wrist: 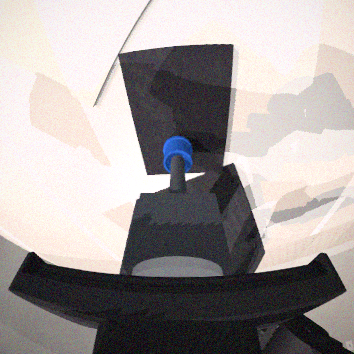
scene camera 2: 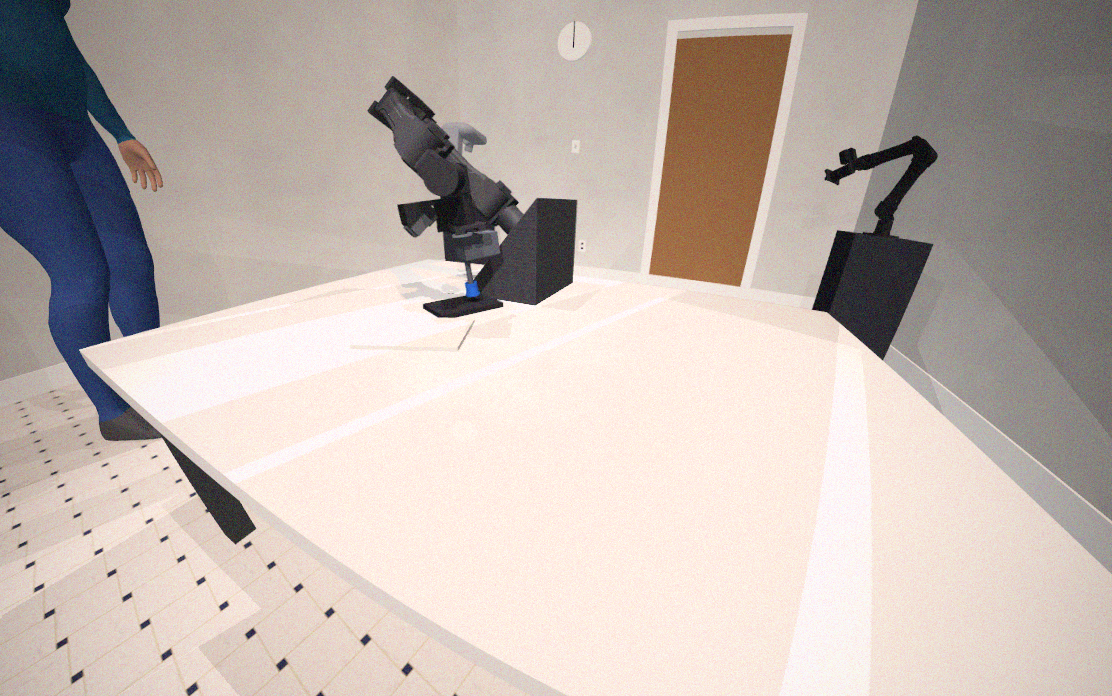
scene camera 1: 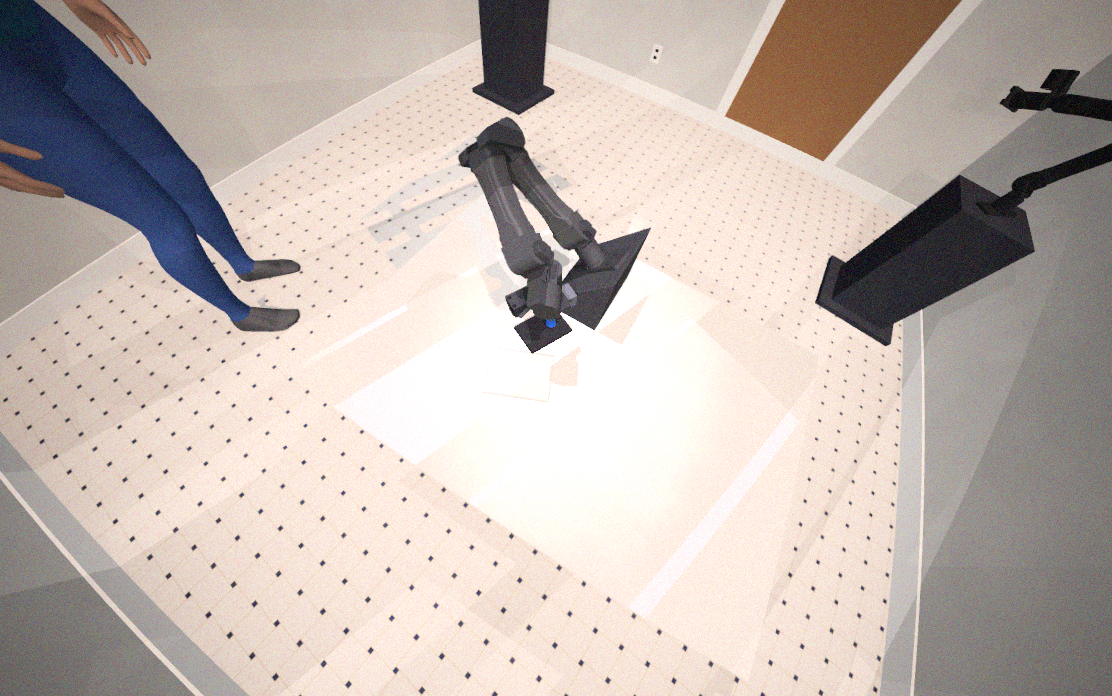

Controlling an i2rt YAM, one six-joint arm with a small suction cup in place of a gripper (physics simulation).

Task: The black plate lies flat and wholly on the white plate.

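Places are measured from the arm's base along level axes (x ahead, y left, z up), in centimetres.
Pixels of known places: hand, tool point: (wrist: 177,148) (scene camera 2: 473,294) (scene camera 1: 551,323); arm's base, link origin: (scene camera 2: 526,236) (scene camera 1: 597,264).
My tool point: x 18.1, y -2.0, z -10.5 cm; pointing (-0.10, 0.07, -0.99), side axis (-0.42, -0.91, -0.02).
Observation:
Ahead of a thing's pixels: the offset from my tool point to its middle.
The black plate {dy -1.2, dx +1.9, dz -2.1 cm} (scene camera 1: 534,339) (scene camera 2: 450,307) (wrist: 197,70) is a flat dark square lying on the pale table top, close in front of the arm's base. The white plate {dy +2.0, dx +17.1, dz -2.3 cm} (scene camera 1: 515,383) (scene camera 2: 421,340) (wrist: 70,35) is a faint flat sheet lying beside it, and the two do not overlap. Its thin edge shows as a dark line in the wrist view. My blue suction cup (scene camera 1: 551,323) (scene camera 2: 472,289) (wrist: 178,149) points down over the black plate's near part, at or just above its surface. I cannot tell whether it touches. Nothing hangs from it.
A dark wedge-shaped block (scene camera 1: 609,281) (scene camera 2: 534,254) (wrist: 242,225) stands right behind the black plate at the arm's base. A person in blue (scene camera 1: 158,187) (scene camera 2: 114,247) stands at the left. A black pedestal (scene camera 1: 917,254) (scene camera 2: 871,287) carries another arm at the right, and a second pedestal (scene camera 1: 513,44) stands at the back.

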